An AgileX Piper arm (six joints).
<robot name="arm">
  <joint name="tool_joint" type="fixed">
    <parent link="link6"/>
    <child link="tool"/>
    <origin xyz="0 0 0"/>
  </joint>
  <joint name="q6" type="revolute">
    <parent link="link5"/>
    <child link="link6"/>
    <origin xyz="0 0.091 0" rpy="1.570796 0 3.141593"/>
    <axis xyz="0 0 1"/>
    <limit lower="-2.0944" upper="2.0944"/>
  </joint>
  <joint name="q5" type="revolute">
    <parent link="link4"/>
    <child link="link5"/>
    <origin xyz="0 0 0" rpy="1.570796 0 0"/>
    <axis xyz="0 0 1"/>
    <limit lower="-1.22" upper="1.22"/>
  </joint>
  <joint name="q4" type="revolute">
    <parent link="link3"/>
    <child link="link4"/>
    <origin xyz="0.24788 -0.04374 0" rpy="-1.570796 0 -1.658"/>
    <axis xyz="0 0 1"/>
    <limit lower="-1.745" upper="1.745"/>
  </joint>
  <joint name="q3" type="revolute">
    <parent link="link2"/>
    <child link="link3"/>
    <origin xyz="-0.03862 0.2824 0" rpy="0 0 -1.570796"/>
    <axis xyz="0 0 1"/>
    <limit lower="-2.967" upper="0"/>
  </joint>
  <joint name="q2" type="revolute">
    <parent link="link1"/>
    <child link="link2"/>
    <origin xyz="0 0 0" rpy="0 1.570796 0"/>
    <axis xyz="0 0 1"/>
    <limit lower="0" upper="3.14"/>
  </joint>
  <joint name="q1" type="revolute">
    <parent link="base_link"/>
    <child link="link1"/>
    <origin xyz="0 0 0.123" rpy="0 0 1.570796"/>
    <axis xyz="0 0 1"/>
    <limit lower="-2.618" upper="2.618"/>
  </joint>
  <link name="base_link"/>
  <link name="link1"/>
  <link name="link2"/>
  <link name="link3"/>
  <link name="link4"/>
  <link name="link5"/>
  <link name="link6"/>
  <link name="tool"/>
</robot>
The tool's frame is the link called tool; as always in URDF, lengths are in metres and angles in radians.
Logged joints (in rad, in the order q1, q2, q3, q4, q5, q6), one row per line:
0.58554 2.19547 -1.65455 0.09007 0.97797 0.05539
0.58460 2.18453 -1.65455 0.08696 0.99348 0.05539
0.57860 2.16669 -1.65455 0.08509 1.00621 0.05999
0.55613 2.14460 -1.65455 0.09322 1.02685 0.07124
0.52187 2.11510 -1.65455 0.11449 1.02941 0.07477
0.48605 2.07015 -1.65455 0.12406 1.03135 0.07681
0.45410 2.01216 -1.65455 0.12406 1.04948 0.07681
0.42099 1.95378 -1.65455 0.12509 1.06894 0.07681
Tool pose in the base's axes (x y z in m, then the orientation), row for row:
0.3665 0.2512 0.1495 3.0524 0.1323 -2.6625
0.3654 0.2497 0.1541 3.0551 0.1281 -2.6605
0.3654 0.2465 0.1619 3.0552 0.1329 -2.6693
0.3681 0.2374 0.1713 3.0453 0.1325 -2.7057
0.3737 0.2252 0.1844 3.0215 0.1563 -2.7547
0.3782 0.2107 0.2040 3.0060 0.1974 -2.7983
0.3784 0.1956 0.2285 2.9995 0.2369 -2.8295
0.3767 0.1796 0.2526 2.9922 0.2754 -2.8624
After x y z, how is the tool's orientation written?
As angles about the fixed x, y, z axes (roll, pitch, yaw), in radians.
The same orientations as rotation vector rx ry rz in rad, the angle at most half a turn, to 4 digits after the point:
-0.7274 2.9404 0.1789
-0.7307 2.9436 0.1738
-0.7168 2.9416 0.1744
-0.6641 2.9538 0.1859
-0.5912 2.9446 0.2224
-0.5252 2.9133 0.2481
-0.4780 2.8793 0.2592
-0.4300 2.8456 0.2687

